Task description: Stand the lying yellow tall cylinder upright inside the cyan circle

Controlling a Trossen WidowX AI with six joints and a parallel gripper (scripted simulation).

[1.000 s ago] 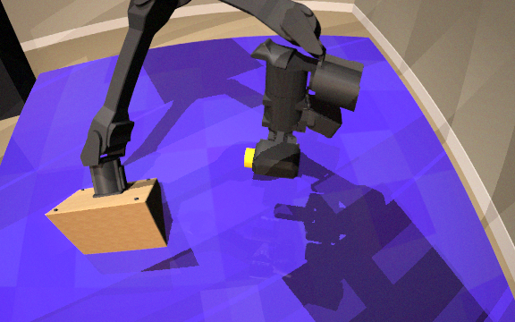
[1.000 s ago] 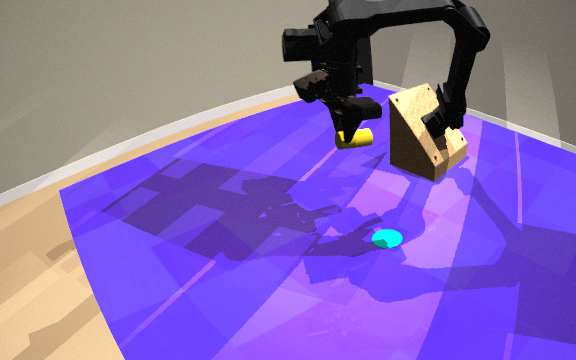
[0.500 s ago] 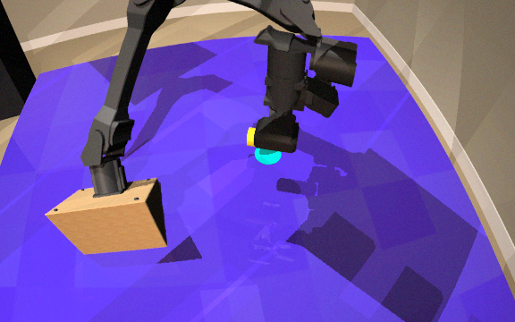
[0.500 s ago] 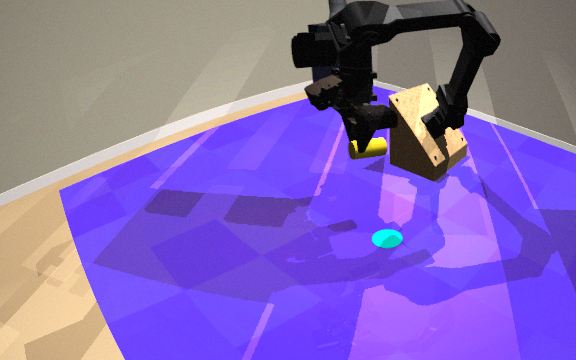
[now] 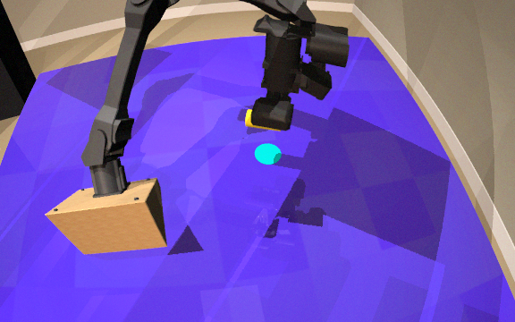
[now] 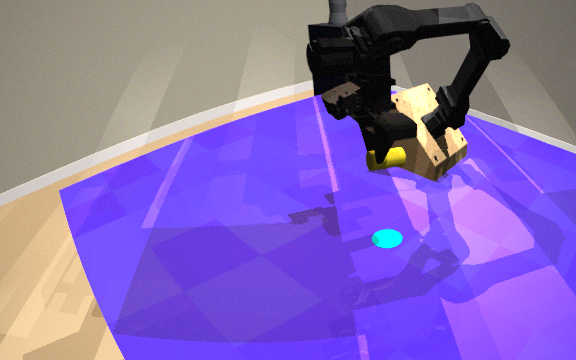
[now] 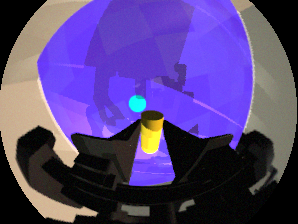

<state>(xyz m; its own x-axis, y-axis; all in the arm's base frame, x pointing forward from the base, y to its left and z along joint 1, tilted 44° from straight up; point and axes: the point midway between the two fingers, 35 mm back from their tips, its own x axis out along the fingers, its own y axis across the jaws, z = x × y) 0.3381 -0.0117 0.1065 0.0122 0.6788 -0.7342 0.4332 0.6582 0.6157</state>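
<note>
The cyan circle lies 15 cm below my gripper tip and 4 cm to the left of it. Round my gripper tip: yellow cylinder 2 cm behind, 1 cm to the left.
</note>
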